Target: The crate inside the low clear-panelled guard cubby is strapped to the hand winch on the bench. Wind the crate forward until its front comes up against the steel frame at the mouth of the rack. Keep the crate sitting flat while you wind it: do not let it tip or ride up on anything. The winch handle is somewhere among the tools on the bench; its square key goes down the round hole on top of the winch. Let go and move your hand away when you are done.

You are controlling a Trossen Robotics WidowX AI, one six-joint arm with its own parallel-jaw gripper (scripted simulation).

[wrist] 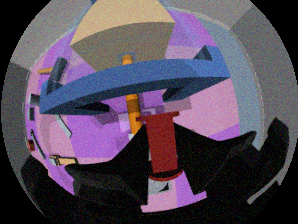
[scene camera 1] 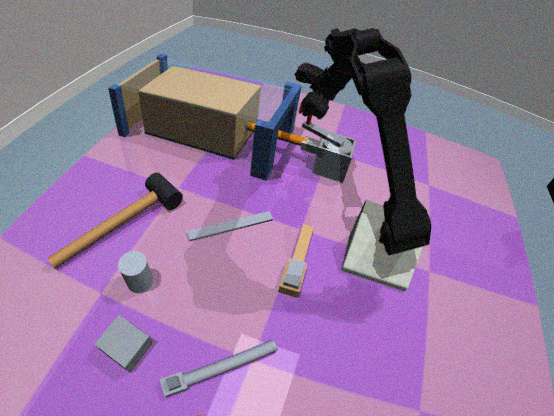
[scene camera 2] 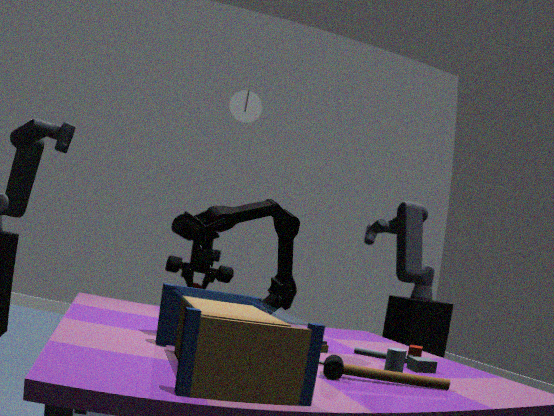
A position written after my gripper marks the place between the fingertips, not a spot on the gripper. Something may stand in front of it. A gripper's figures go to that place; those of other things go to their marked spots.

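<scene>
My gripper (scene camera 1: pixel 304 113) is 91 cm from the lens, and there's a grey block (scene camera 1: pixel 123 342) that's 61 cm from the lens.
</scene>
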